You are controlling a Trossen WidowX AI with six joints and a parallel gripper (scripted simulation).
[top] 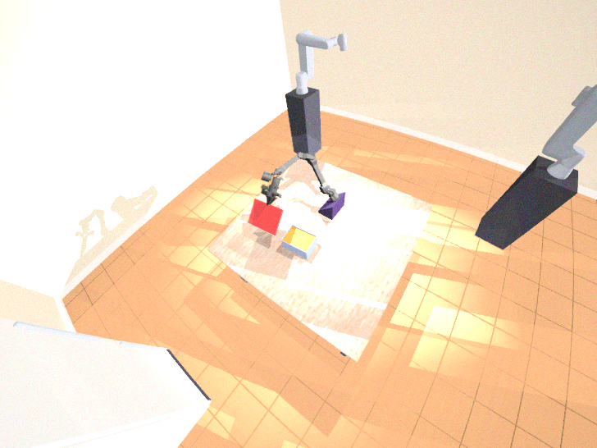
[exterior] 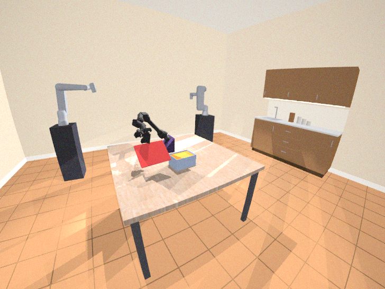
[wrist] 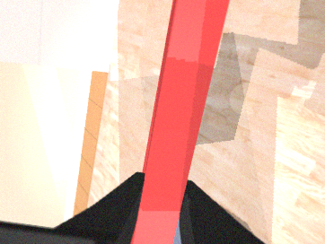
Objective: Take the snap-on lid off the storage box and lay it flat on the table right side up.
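Now: gripper tip 6 cm short of the red lid, 5 cm above it and 1 cm to the right of it. Also, from my gripper tip: pale blue storage box (29 cm to the left, 18 cm below, 2 cm ahead).
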